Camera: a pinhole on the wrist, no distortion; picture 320 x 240 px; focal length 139.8 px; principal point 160.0 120.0 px. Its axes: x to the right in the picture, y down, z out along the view. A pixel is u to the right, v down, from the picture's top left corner.
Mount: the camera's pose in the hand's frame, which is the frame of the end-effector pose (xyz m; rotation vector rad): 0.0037 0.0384 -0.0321 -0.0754 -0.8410 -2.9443
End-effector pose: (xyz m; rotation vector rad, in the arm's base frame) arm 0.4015 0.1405 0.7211 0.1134 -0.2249 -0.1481
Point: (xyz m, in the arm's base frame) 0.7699 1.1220 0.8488
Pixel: outside the picture
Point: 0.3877 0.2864 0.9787
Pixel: 157.9 133.1
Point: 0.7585 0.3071 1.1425
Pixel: 29.5 127.8
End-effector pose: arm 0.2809 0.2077 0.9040 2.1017 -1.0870 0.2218
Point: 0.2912 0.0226 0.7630
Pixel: outside the picture
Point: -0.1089 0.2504 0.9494
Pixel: outside the picture
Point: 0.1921 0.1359 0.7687
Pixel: 242.8 220.7
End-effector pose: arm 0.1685 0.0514 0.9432 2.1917 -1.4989 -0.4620
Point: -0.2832 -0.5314 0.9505
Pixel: 66.5 69.8
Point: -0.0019 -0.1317 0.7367
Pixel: 117.3 186.8
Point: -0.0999 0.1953 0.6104
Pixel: 269.3 224.4
